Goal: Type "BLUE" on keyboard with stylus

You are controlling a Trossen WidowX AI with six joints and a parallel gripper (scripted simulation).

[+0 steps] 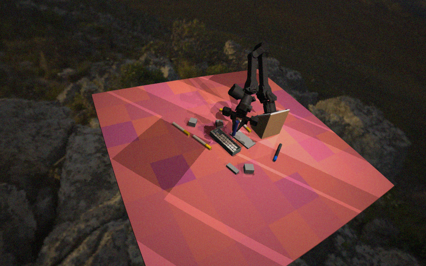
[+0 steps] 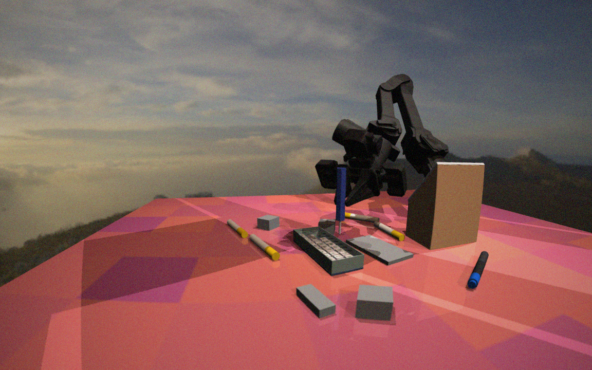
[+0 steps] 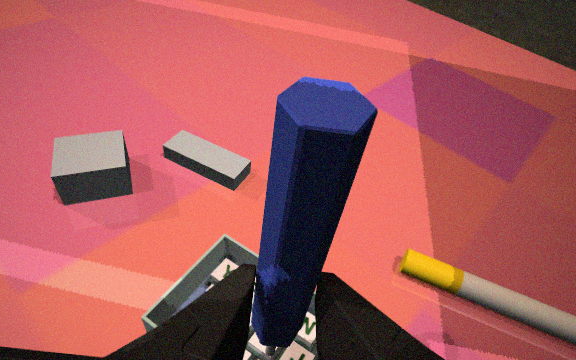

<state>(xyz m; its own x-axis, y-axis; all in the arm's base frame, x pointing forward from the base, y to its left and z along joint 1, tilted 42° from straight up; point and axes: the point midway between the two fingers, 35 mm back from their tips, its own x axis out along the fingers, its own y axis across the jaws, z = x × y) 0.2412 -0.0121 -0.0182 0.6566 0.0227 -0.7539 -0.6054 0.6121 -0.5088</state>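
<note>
Right now my gripper tip is 2 cm above the stylus. The rest, counted from my gripper tip: flat grey plate (10 cm below, 9 cm behind, 1 cm to the right); then blue-capped marker (18 cm behind, 17 cm to the left, 10 cm below).
</note>
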